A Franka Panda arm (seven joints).
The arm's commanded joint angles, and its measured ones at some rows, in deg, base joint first. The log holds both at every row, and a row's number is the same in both.
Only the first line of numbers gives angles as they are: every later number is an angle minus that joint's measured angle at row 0.
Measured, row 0: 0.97 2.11 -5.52 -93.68 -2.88 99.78 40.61
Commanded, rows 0 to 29: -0.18 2.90 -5.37 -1.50 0.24 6.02 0.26; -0.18 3.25 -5.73 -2.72 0.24 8.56 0.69; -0.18 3.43 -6.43 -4.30 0.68 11.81 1.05; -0.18 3.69 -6.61 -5.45 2.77 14.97 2.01; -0.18 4.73 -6.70 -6.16 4.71 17.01 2.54; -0.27 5.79 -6.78 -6.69 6.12 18.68 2.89; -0.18 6.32 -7.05 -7.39 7.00 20.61 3.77; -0.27 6.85 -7.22 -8.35 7.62 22.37 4.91; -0.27 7.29 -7.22 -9.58 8.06 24.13 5.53; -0.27 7.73 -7.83 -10.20 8.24 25.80 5.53; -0.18 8.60 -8.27 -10.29 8.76 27.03 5.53; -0.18 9.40 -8.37 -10.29 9.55 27.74 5.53; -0.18 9.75 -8.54 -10.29 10.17 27.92 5.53; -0.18 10.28 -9.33 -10.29 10.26 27.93 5.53; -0.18 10.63 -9.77 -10.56 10.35 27.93 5.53; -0.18 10.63 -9.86 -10.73 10.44 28.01 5.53; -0.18 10.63 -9.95 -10.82 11.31 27.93 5.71; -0.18 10.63 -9.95 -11.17 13.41 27.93 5.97; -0.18 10.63 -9.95 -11.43 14.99 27.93 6.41; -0.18 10.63 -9.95 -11.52 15.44 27.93 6.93; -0.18 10.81 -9.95 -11.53 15.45 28.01 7.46; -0.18 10.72 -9.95 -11.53 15.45 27.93 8.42; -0.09 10.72 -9.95 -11.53 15.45 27.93 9.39; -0.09 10.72 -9.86 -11.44 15.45 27.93 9.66; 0.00 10.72 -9.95 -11.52 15.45 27.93 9.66; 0.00 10.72 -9.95 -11.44 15.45 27.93 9.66; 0.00 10.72 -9.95 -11.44 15.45 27.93 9.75; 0.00 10.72 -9.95 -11.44 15.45 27.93 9.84; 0.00 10.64 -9.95 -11.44 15.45 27.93 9.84; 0.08 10.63 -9.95 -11.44 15.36 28.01 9.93
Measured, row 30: -0.47 10.86 -9.72 -10.93 14.52 27.05 8.95
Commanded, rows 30 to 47: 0.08 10.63 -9.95 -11.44 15.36 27.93 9.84; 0.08 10.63 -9.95 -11.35 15.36 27.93 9.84; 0.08 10.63 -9.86 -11.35 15.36 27.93 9.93; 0.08 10.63 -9.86 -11.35 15.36 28.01 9.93; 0.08 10.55 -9.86 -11.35 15.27 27.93 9.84; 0.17 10.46 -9.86 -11.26 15.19 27.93 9.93; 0.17 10.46 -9.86 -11.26 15.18 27.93 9.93; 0.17 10.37 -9.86 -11.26 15.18 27.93 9.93; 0.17 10.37 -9.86 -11.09 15.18 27.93 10.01; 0.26 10.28 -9.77 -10.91 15.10 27.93 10.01; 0.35 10.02 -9.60 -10.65 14.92 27.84 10.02; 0.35 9.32 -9.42 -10.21 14.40 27.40 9.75; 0.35 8.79 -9.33 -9.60 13.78 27.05 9.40; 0.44 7.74 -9.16 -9.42 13.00 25.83 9.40; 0.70 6.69 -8.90 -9.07 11.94 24.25 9.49; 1.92 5.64 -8.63 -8.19 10.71 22.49 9.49; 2.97 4.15 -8.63 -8.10 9.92 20.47 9.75; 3.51 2.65 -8.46 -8.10 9.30 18.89 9.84
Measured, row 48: 1.30 7.50 -9.06 -8.33 12.18 24.08 8.86
